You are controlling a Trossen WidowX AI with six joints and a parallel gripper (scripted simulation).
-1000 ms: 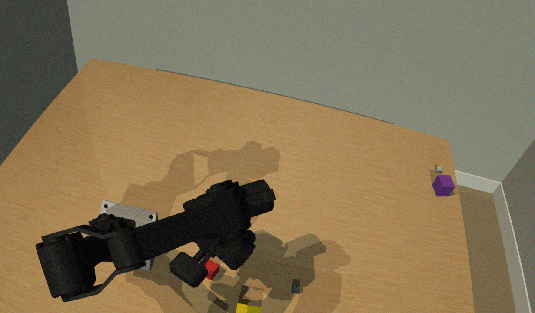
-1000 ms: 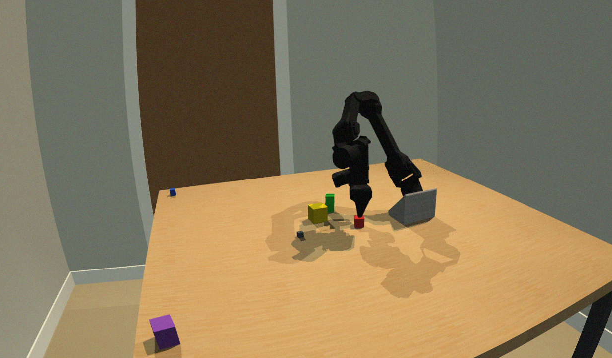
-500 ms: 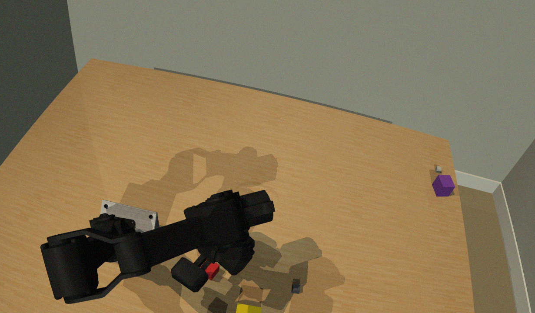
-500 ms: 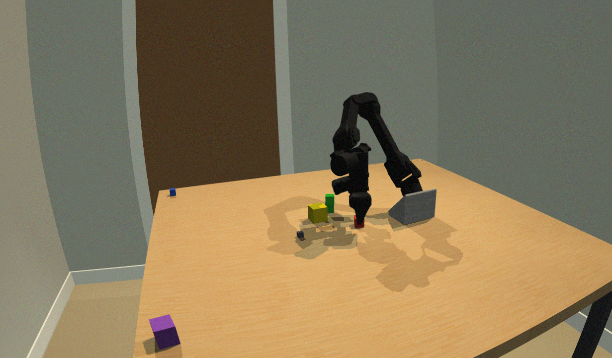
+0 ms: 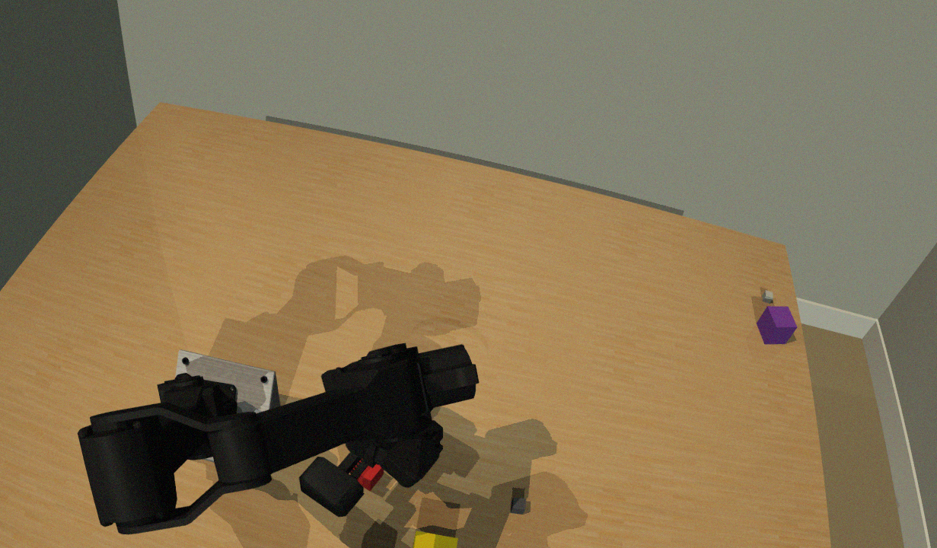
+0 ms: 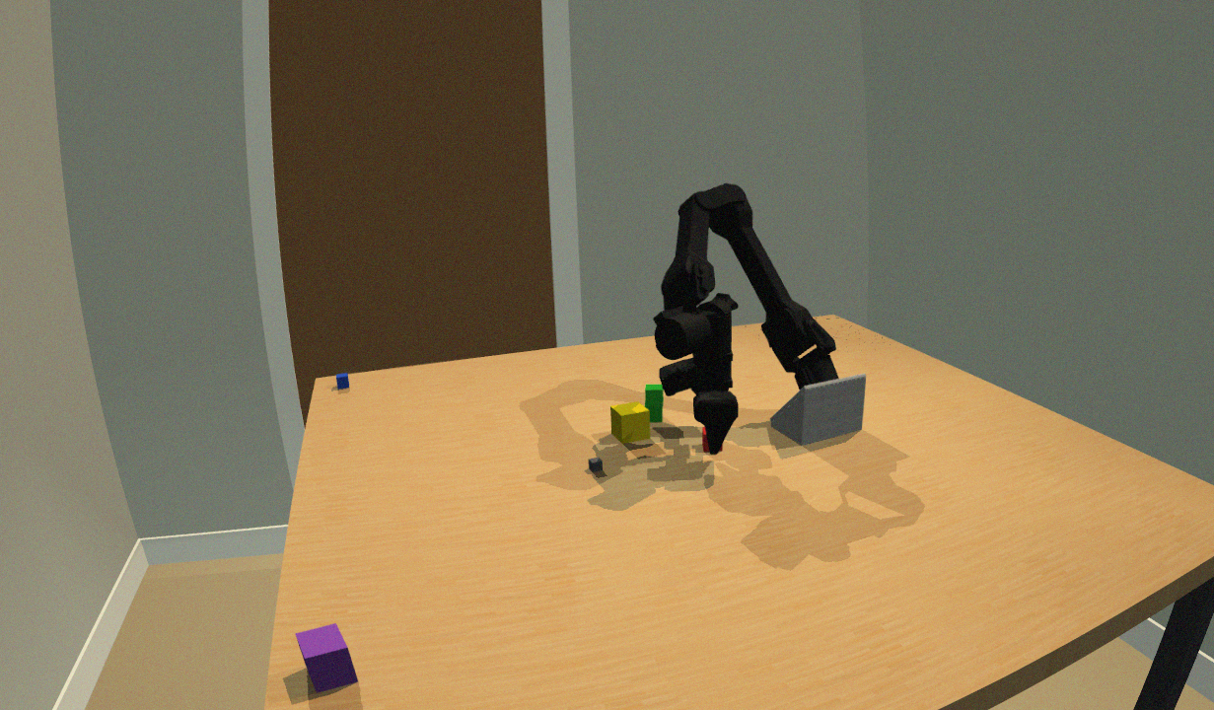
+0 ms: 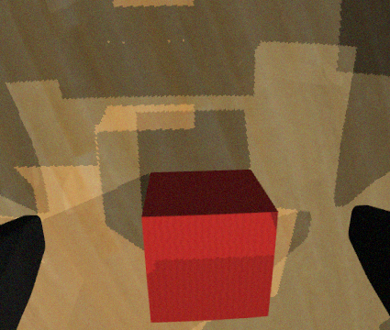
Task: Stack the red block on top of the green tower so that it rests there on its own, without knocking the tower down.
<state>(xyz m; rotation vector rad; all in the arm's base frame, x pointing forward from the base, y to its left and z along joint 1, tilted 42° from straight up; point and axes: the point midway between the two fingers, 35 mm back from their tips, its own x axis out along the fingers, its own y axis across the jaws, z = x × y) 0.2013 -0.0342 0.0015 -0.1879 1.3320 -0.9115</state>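
Now: gripper tip 11 cm to the left of the yellow cube, 9 cm short of it and 1 cm below it. The rest, counted from my gripper tip: purple cube (62 cm ahead, 33 cm to the left, 1 cm above); red block (right at my gripper tip); small dark block (19 cm ahead, 2 cm to the right).
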